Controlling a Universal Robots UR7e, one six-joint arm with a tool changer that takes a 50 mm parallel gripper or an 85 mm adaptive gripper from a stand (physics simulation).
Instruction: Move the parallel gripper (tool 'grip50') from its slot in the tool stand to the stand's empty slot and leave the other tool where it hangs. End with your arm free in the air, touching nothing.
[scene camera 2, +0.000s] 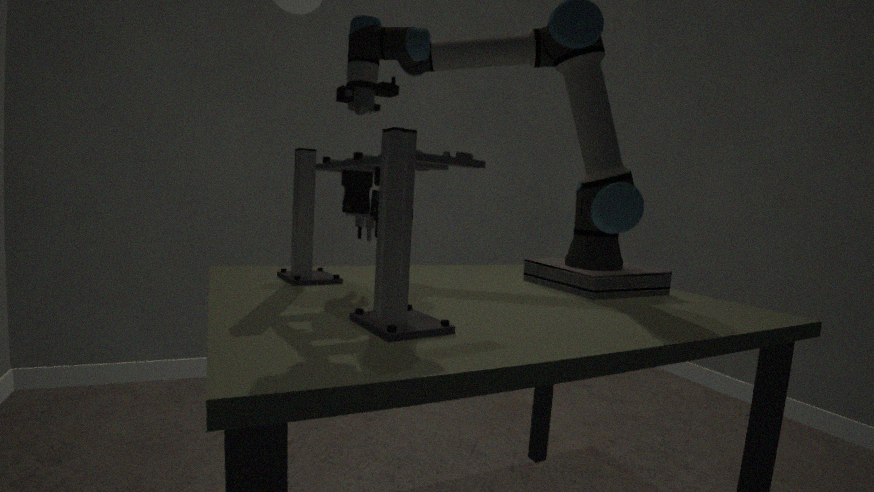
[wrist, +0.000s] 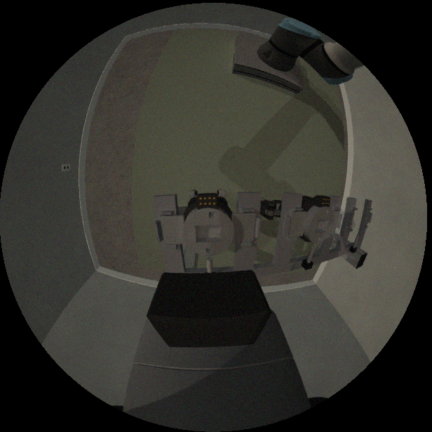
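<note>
The parallel gripper hangs from the far slot of the tool stand, left in the wrist view. Its fingertips stand apart with nothing seen between them. The arm's bare coupling is above the stand with a visible gap and carries no tool. The other tool hangs in the middle slot, mostly hidden behind the near post in the scene view. The empty slot is at the right in the wrist view, by a fork arm seen at a steep angle.
The far post and the near post stand on bolted feet on the table. The robot's base block is across the table from the stand. A black block fills the lower middle of the wrist view.
</note>
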